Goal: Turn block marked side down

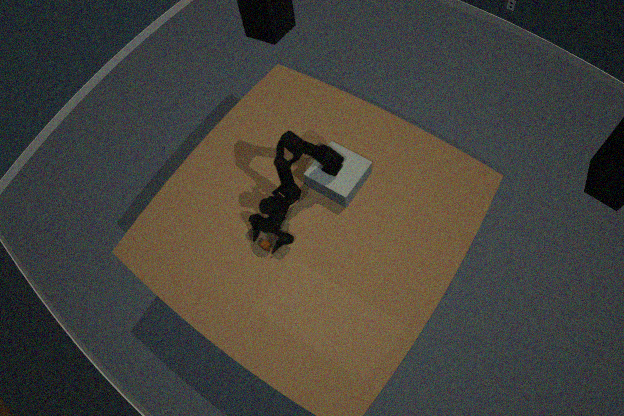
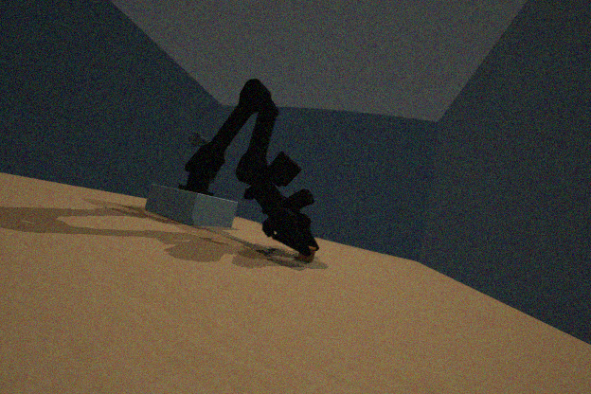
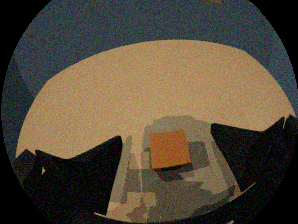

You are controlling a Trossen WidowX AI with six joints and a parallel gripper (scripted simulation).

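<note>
Right now my gripper tip is 2 cm past the block and 1 cm above it.
</note>
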